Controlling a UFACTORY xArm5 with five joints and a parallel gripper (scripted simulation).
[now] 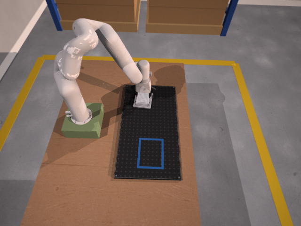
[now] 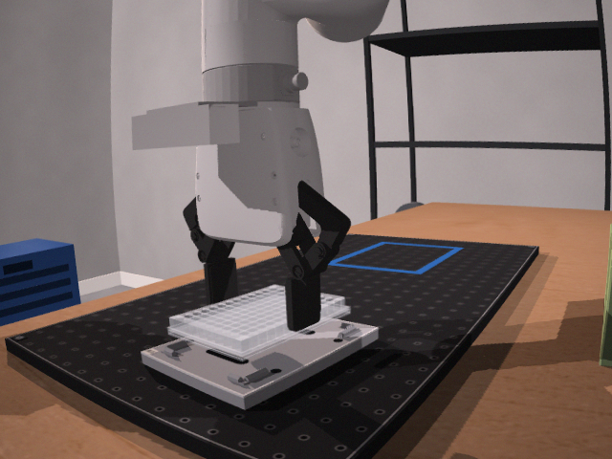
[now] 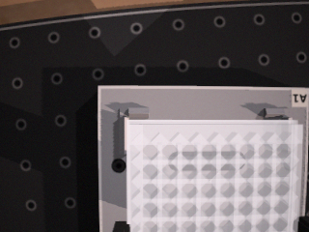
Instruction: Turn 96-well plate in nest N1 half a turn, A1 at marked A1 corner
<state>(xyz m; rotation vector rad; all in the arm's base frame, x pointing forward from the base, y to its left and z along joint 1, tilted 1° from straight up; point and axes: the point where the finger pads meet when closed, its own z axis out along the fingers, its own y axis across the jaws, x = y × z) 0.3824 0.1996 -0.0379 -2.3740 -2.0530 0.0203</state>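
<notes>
Now: hand 4 cm above the grey plate nest. From my hand the other things lie so: 96-well plate (1 cm below); A1 label (7 cm to the left, 6 cm ahead, 3 cm below).
</notes>
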